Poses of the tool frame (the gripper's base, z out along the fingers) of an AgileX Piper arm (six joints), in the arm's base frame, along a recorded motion.
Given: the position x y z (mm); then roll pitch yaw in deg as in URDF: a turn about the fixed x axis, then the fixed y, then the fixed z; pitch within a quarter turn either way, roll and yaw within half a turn.
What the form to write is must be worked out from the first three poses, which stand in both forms.
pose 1, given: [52.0 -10.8 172.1 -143.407 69.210 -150.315]
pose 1, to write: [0.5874 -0.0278 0.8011 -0.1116 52.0 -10.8 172.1]
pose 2, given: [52.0 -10.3 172.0 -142.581 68.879 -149.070]
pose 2, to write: [0.5868 -0.0335 0.8012 -0.1121 52.0 -10.3 172.0]
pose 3, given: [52.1 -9.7 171.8 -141.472 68.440 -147.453]
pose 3, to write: [0.5861 -0.0406 0.8013 -0.1131 52.1 -9.7 171.8]
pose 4, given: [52.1 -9.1 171.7 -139.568 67.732 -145.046]
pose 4, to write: [0.5850 -0.0503 0.8011 -0.1166 52.1 -9.1 171.7]
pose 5, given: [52.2 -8.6 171.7 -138.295 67.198 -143.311]
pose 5, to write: [0.5842 -0.0580 0.8008 -0.1187 52.2 -8.6 171.7]
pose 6, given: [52.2 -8.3 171.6 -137.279 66.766 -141.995]
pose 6, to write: [0.5835 -0.0637 0.8005 -0.1207 52.2 -8.3 171.6]
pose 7, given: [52.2 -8.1 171.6 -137.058 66.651 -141.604]
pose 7, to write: [0.5834 -0.0658 0.8005 -0.1207 52.2 -8.1 171.6]
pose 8, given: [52.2 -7.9 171.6 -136.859 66.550 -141.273]
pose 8, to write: [0.5833 -0.0675 0.8004 -0.1208 52.2 -7.9 171.6]
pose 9, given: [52.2 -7.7 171.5 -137.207 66.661 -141.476]
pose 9, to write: [0.5835 -0.0674 0.8005 -0.1190 52.2 -7.7 171.5]
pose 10, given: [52.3 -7.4 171.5 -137.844 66.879 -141.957]
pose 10, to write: [0.5839 -0.0664 0.8007 -0.1161 52.3 -7.4 171.5]
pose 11, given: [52.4 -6.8 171.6 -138.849 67.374 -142.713]
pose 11, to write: [0.5855 -0.0643 0.8004 -0.1111 52.4 -6.8 171.6]
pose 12, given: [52.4 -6.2 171.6 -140.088 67.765 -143.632]
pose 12, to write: [0.5863 -0.0627 0.8007 -0.1057 52.4 -6.2 171.6]
